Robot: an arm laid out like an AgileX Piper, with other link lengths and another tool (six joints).
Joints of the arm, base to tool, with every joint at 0 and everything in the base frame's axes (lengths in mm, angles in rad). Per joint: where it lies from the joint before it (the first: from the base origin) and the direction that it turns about. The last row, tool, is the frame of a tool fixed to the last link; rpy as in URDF.
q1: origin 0.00 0.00 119.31 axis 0 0 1
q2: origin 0.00 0.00 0.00 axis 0 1 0
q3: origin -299.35 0.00 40.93 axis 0 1 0
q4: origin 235.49 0.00 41.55 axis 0.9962 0 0.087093
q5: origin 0.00 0.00 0.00 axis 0 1 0
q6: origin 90.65 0.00 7.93 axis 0.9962 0 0.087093
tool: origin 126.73 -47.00 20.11 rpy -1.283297 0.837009 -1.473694
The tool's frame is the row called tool.
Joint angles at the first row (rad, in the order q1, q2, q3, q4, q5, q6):
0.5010 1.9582 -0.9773 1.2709 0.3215 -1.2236
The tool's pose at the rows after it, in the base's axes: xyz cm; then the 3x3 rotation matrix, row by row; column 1 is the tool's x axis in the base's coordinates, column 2 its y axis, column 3 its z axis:
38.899, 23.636, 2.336; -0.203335, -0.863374, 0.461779; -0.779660, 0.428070, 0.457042; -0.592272, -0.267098, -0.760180
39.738, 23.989, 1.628; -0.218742, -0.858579, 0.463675; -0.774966, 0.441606, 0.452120; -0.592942, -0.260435, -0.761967
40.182, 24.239, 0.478; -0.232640, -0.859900, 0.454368; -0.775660, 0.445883, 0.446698; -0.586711, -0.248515, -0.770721
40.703, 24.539, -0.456; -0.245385, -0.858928, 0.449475; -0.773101, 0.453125, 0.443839; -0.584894, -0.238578, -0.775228
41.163, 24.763, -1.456; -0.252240, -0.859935, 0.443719; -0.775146, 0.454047, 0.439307; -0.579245, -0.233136, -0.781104
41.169, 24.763, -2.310; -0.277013, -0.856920, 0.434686; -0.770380, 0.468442, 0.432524; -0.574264, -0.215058, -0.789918
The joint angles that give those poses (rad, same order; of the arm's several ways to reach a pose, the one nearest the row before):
0.5010 1.9873 -1.0163 1.2723 0.3198 -1.1897
0.5010 2.0261 -1.0533 1.2747 0.3155 -1.1765
0.5010 2.0677 -1.0805 1.2792 0.3155 -1.1734
0.5010 2.1054 -1.1096 1.2878 0.3156 -1.1716
0.5010 2.1426 -1.1366 1.2898 0.3143 -1.1717
0.5010 2.1658 -1.1475 1.2917 0.3143 -1.1530

